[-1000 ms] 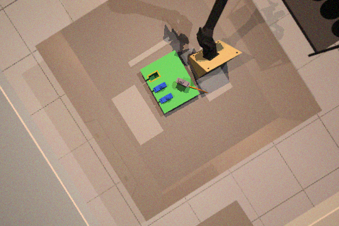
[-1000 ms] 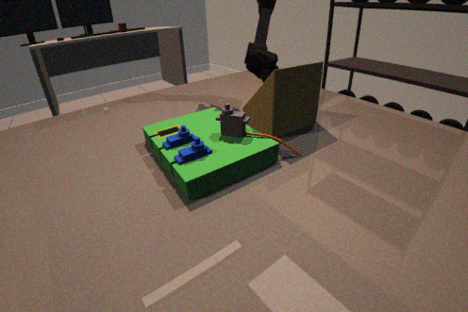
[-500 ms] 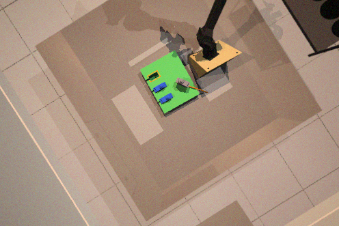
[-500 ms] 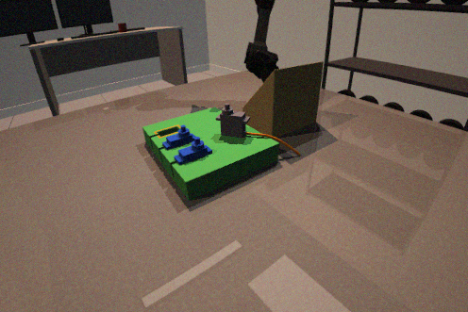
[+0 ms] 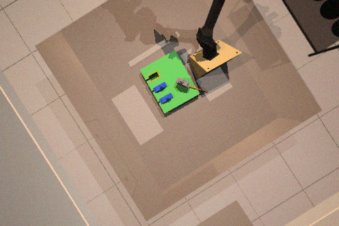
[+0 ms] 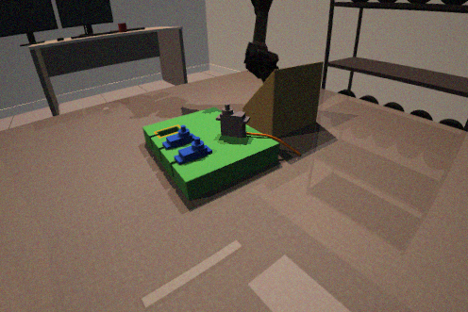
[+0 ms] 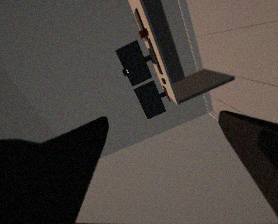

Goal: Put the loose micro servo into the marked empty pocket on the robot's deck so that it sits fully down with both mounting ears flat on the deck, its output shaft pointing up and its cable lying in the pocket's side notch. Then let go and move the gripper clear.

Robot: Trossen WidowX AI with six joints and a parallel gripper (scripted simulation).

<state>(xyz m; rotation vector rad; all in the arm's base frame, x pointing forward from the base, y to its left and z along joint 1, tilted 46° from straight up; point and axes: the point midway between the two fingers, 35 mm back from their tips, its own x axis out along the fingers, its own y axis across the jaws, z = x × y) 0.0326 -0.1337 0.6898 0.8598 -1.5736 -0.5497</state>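
Now: the green deck 600 mm to the left of my gripper tip, 480 mm below it and 230 mm ahead of it.
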